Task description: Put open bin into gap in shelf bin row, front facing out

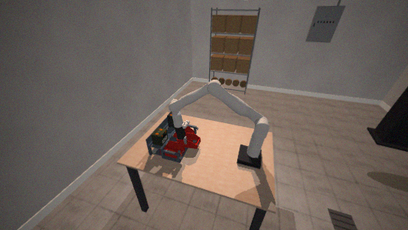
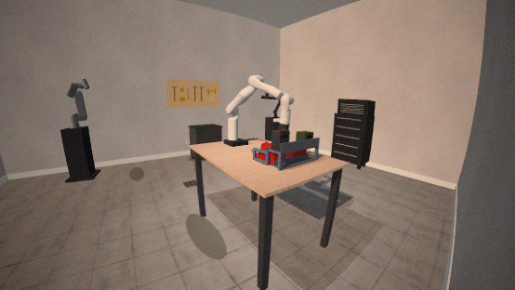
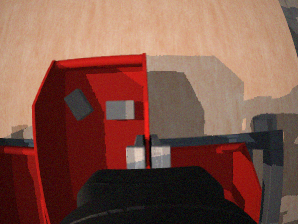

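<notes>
My gripper is now 130 mm short of the blue-grey shelf, 30 mm to the left of it and 80 mm above it.
</notes>
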